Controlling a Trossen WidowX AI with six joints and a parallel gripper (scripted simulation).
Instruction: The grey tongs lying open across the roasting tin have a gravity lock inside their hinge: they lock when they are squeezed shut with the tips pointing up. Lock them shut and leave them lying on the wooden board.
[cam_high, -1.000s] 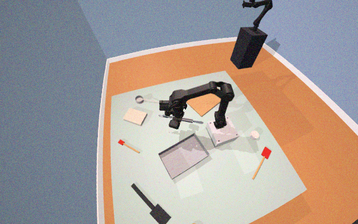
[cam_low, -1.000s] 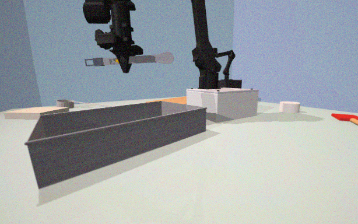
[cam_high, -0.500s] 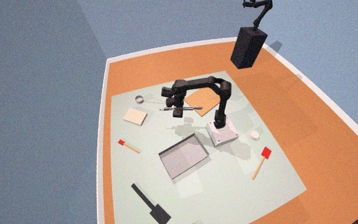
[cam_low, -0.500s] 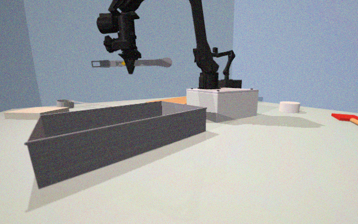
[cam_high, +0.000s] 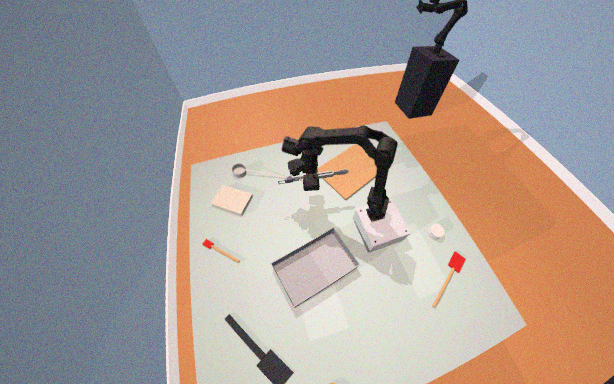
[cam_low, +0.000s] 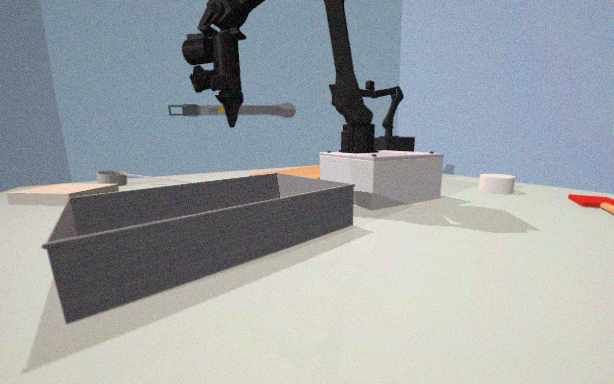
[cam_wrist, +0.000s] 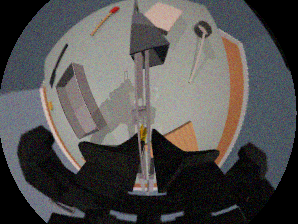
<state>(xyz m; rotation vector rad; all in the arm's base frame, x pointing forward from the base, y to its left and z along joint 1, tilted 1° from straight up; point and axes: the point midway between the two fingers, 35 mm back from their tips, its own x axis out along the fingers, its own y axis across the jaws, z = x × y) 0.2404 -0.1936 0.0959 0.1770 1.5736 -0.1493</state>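
Right now the wooden board is 280 mm behind my gripper tip, 140 mm to the right of it and 150 mm below it. The rest, counted from my gripper tip: white puck: 520 mm behind, 330 mm to the left, 140 mm below; then grey roasting tin: 70 mm ahead, 320 mm to the left, 130 mm below; then pale board: 390 mm ahead, 100 mm to the right, 140 mm below.
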